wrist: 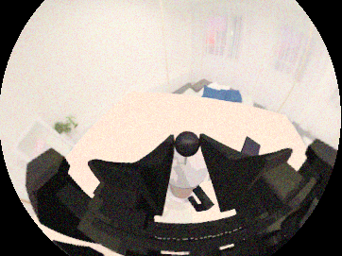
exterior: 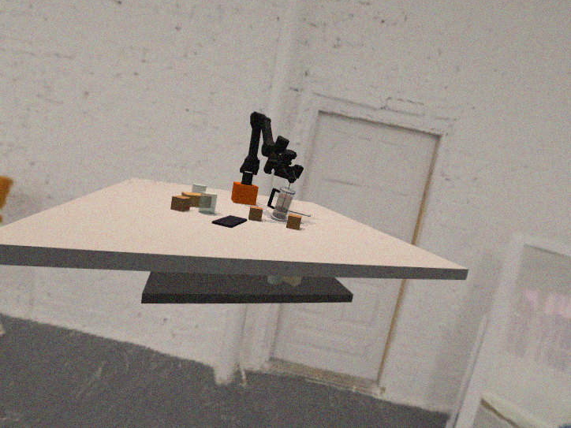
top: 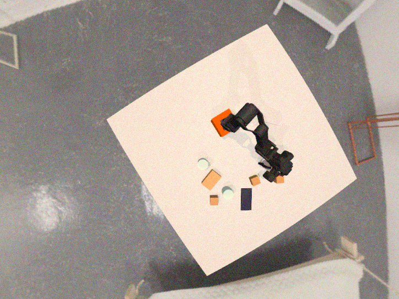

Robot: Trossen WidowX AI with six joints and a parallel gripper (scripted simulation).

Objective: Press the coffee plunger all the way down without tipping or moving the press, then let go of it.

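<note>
The coffee press lies 90 mm below my gripper tip, 30 mm to the right of it and 30 mm behind it. Round my gripper tip: dark flat slab (220 mm to the right, 180 mm below, 140 mm ahead).
</note>
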